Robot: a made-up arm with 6 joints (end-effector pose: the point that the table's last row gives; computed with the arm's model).
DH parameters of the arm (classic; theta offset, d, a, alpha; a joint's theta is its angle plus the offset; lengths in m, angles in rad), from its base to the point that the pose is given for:
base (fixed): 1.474 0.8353 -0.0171 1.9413
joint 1: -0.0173 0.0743 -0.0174 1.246
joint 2: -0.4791 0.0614 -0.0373 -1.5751
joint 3: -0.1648 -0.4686 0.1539 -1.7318
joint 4: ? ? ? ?
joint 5: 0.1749 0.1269 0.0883 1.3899
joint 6: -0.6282 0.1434 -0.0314 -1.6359
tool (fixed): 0.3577 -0.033 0 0
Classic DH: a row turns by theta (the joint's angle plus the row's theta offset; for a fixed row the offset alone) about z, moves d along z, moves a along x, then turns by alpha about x.
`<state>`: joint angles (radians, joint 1 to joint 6).
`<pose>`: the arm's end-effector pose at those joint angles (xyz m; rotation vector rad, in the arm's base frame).
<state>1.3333 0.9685 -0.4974 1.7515 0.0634 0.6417</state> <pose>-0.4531 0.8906 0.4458 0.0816 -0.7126 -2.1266</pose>
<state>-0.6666 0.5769 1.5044 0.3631 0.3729 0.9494</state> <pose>-0.5436 0.6705 0.3232 -0.8477 -0.5900 -2.3387</pose>
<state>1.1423 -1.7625 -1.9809 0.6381 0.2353 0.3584</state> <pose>1.0354 -0.5723 0.7931 -0.9253 2.2178 0.4274</pose>
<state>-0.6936 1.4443 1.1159 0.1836 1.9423 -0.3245</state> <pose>0.2124 0.5387 0.1367 -0.0483 0.1473 -2.0191</pose>
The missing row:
joint 4: 1.1578 -0.7838 0.107 1.4714
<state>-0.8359 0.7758 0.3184 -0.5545 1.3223 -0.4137</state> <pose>-0.2400 -0.1647 -0.0697 -0.5933 -0.8791 -2.3904</pose>
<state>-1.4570 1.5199 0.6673 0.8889 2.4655 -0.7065</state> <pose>0.0333 -0.3970 0.0103 -1.2966 -0.3056 -1.4519</pose>
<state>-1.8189 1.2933 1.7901 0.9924 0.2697 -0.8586</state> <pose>-0.1875 -0.0373 -0.2068 1.2261 -0.8419 -0.2779</pose>
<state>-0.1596 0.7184 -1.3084 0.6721 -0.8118 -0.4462</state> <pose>-0.6101 -0.8669 0.5176 0.2765 -1.7863 0.1782</pose>
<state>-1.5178 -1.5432 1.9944 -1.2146 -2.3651 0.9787</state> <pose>-0.2101 0.0363 1.4722 0.2207 -2.7390 -0.4819</pose>
